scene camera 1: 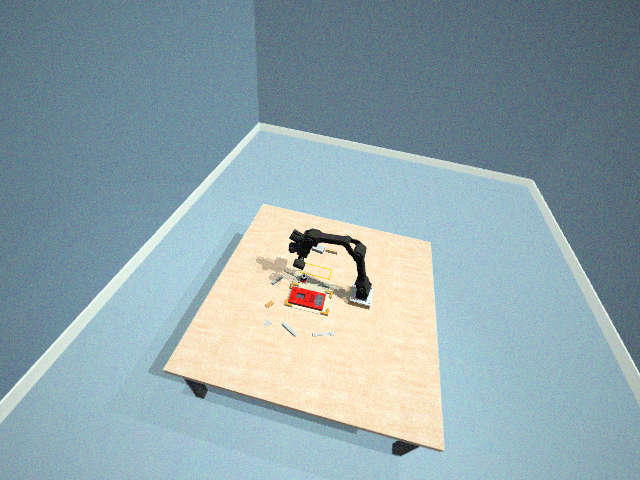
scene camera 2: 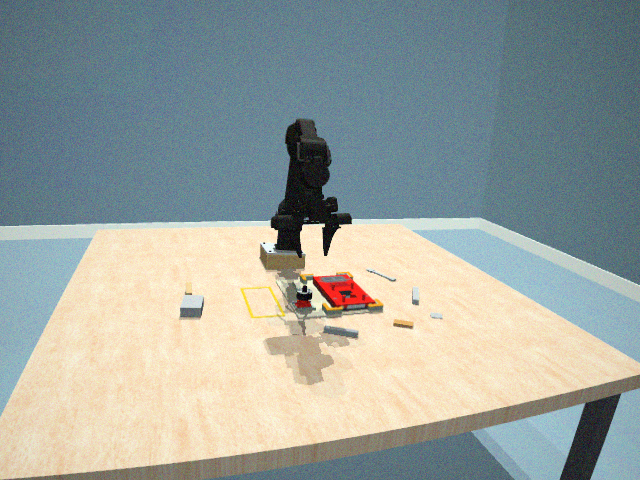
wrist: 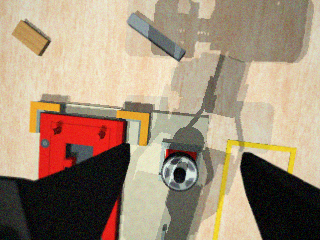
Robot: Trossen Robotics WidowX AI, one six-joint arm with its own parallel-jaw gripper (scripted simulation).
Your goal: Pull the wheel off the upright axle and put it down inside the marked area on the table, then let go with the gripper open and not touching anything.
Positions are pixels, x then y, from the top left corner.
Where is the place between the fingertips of my gripper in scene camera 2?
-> At 313,257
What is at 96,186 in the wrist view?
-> My gripper.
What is my gripper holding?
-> Nothing.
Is my gripper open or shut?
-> Open.
